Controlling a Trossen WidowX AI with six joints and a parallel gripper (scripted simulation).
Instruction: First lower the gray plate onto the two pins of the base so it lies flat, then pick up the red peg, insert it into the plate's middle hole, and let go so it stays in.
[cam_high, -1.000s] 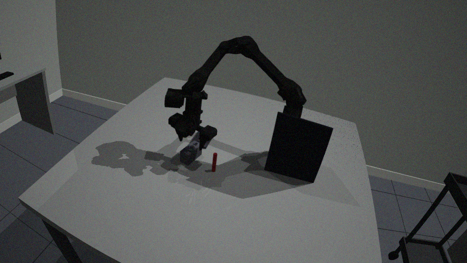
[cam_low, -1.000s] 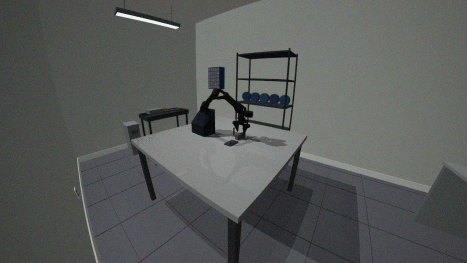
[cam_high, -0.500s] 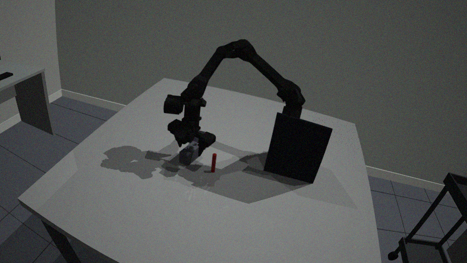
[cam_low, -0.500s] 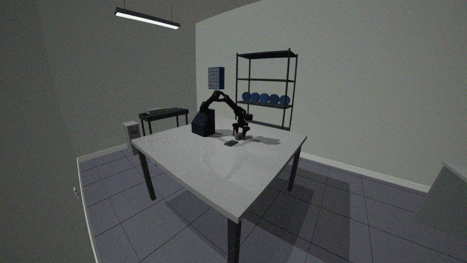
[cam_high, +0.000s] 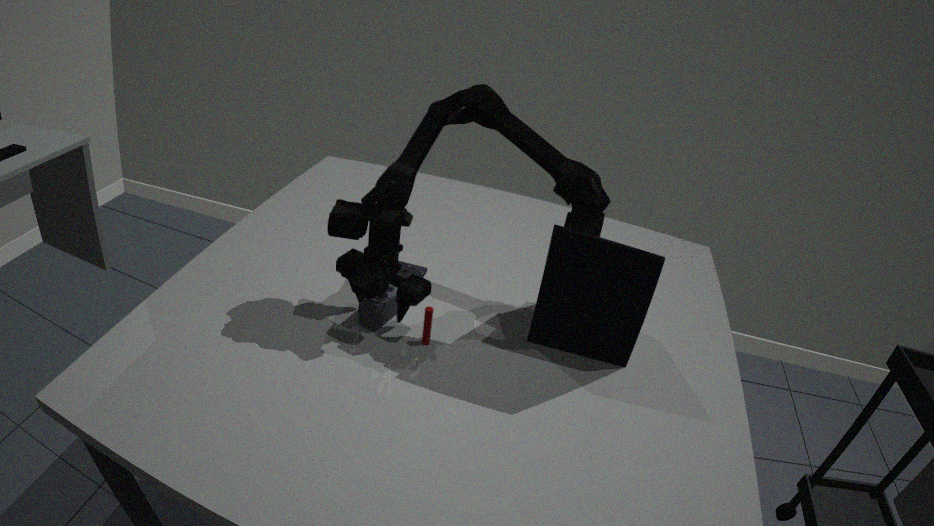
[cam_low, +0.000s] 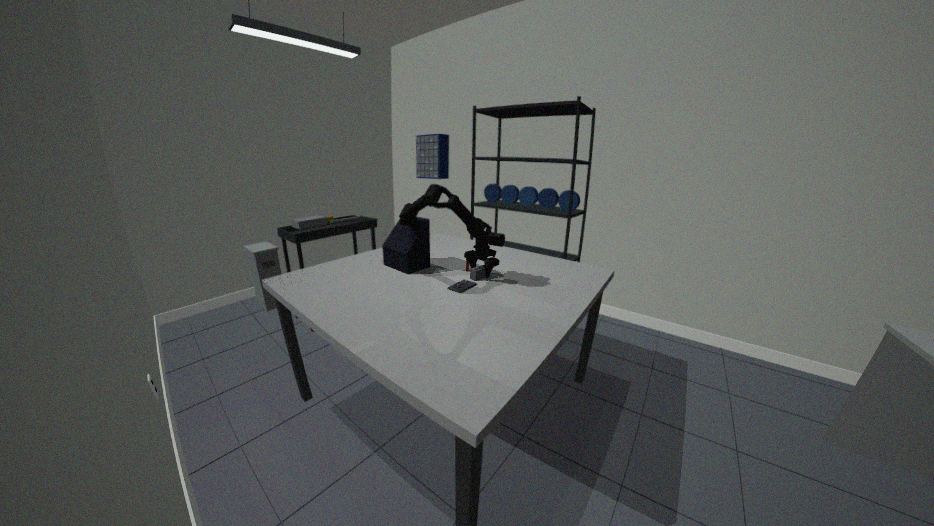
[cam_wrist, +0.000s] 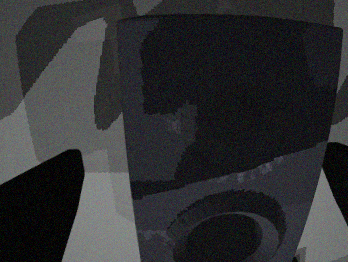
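My gripper tip is now 11 cm past the red peg, 3 cm to the right of it and 3 cm below it. The rest, counted from my gripper tip: gray plate: 3 cm above.
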